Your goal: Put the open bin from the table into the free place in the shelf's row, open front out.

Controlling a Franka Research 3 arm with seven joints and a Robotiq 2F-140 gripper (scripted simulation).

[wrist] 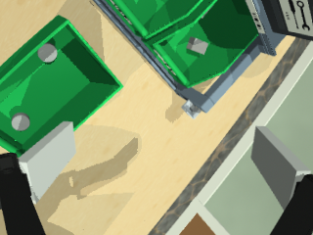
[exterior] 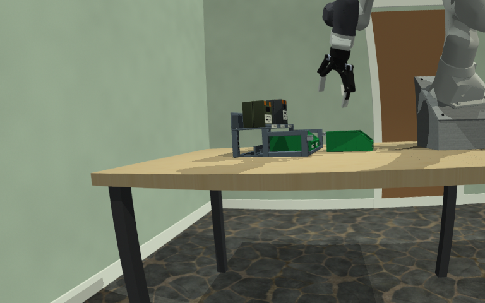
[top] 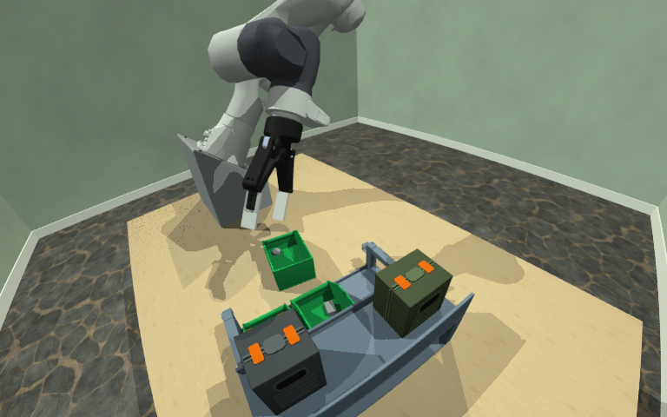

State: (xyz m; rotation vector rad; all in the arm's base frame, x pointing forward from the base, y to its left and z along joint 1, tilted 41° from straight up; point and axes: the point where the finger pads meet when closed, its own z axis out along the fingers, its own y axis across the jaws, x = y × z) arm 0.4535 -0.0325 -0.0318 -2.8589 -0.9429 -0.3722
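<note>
The dark grey box is 250 mm ahead of my hand, 110 mm to the right of it and 50 mm below it. Round my hand: shelf's upper board (270 mm ahead, 110 mm below); then olive case (280 mm ahead, 110 mm to the left, 60 mm below); then shelf floor (210 mm ahead, 10 mm to the left, 210 mm below).
</note>
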